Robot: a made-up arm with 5 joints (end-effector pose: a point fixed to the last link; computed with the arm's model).
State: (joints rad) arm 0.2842 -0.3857 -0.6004 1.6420 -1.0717
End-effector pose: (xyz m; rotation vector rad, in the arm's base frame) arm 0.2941 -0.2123 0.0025 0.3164 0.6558 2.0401
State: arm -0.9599 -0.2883 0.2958 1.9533 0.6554
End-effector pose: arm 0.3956 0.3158 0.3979 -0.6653 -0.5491 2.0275
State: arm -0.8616 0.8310 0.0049 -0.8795 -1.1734
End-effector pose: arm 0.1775 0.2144 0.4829 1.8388 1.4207 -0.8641
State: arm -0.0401 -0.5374 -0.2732 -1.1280 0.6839
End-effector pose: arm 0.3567 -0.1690 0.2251 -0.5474 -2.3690 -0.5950
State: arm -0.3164 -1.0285 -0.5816 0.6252 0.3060
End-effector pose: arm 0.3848 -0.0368 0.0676 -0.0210 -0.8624 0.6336
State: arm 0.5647 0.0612 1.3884 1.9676 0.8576
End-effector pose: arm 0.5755 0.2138 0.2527 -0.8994 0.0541 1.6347
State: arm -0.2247 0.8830 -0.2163 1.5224 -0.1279
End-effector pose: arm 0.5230 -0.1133 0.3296 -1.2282 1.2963 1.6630
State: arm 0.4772 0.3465 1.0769 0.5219 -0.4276
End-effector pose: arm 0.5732 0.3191 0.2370 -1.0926 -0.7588 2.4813
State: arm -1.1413 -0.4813 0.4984 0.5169 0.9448
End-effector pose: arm 0.2521 0.3975 0.5383 0.9668 -1.9859 1.1679
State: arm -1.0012 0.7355 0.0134 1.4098 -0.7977
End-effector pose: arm 0.4653 0.3648 0.3084 1.6100 -0.7338 -2.1996
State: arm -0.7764 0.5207 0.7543 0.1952 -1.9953
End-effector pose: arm 0.0220 0.5238 0.2944 1.4983 0.3935 -0.7250
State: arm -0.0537 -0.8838 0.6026 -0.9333 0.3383
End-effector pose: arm 0.4612 -0.0206 0.4822 -0.0599 -2.7660 -0.7853
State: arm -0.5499 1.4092 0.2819 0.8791 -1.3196
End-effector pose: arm 0.4718 0.2375 0.0592 0.9299 -1.1838 -1.4546
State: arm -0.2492 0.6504 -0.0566 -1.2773 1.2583
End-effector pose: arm 0.4801 0.0287 0.3450 0.4617 -2.4814 0.6645
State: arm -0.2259 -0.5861 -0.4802 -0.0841 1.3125
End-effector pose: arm 0.3806 -0.0727 0.0921 0.0665 -1.4939 -0.4471
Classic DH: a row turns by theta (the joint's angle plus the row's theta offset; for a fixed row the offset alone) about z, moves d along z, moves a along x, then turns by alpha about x. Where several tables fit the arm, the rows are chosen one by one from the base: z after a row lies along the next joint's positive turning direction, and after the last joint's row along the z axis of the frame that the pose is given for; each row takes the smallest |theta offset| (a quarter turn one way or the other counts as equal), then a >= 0, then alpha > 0; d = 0 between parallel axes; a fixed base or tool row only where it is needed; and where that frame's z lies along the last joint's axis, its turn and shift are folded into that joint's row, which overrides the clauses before.
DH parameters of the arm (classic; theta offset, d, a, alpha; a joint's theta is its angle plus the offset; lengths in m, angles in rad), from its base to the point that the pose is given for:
base (fixed): 0.6793 0.2355 0.1074 -2.7278
joint 1: -0.6342 -0.0968 0.0215 1.344
joint 2: 0.0206 0.0731 0.0736 1.7163
joint 3: -0.8379 -0.19 0.2034 -2.14
joint 4: -1.4908 -0.2972 0.0535 -2.0378
joint 5: 1.1349 0 0.1461 3.1416
tool (fixed): 2.4434 -0.128 0 0

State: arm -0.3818 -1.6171 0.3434 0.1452 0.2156
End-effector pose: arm 0.5073 -0.0189 0.4365 0.2853 -2.1046 -0.2708
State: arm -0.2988 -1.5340 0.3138 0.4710 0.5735
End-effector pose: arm 0.5263 0.0324 0.4132 0.5020 -1.8978 -0.0692
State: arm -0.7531 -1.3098 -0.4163 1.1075 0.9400
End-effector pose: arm 0.3347 0.2359 0.1091 0.7789 -0.6758 0.6955
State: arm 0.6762 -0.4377 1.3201 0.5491 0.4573
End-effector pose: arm 0.6051 0.1469 0.5277 -0.7543 -1.6717 1.1932
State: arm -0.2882 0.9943 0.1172 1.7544 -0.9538
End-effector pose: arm 0.5491 0.0022 0.1161 0.5833 -2.0432 -2.0438
